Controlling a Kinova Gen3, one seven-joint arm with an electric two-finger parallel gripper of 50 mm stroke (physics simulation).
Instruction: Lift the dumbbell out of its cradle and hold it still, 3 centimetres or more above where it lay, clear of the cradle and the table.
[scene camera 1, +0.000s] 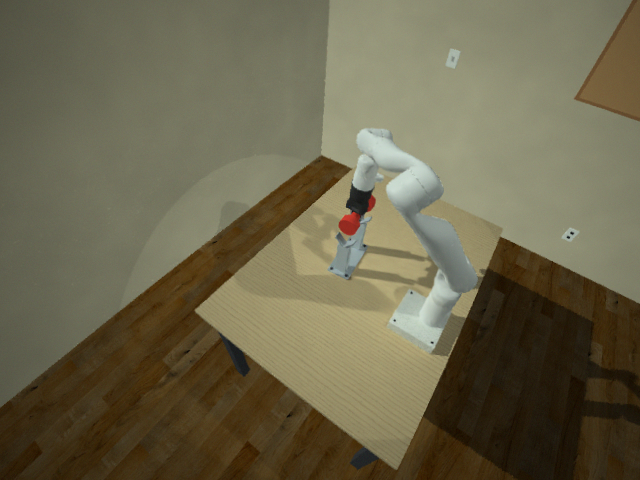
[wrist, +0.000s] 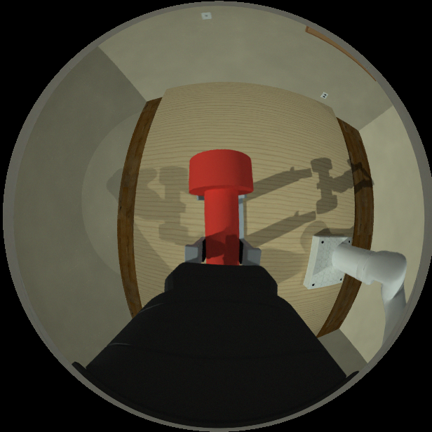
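Where they show: gripper, fingertip midpoint: (scene camera 1: 356, 217); arm's base, origin of the base link: (scene camera 1: 431, 316).
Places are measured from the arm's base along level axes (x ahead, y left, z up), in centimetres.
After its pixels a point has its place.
Note:
The red dumbbell (scene camera 1: 349, 224) {x 40.2, y -1.8, z 25.6 cm} (wrist: 221, 215) is up in the air above its cradle, with open space between it and the cradle's forked tops in the scene view. My gripper (scene camera 1: 356, 211) {x 41.3, y -10.4, z 21.6 cm} (wrist: 222, 246) is shut on the dumbbell's handle, one finger on each side of it in the wrist view. The grey cradle (scene camera 1: 342, 260) {x 40.7, y -1.9, z 3.9 cm} stands on the table (scene camera 1: 310, 315) {x 40.4, y 22.5, z -4.8 cm} (wrist: 210, 115), its two upright posts holding nothing. In the wrist view the dumbbell hides most of the cradle, and its near end is hidden behind the black gripper body.
The white arm base (scene camera 1: 413, 325) {x 4.6, y 7.3, z 0.0 cm} (wrist: 325, 265) is fixed to the table to the right of the cradle. The arm's links arch above the table between base and cradle. Walls stand behind the table and to its left. Shadows of the dumbbell and cradle fall on the table.

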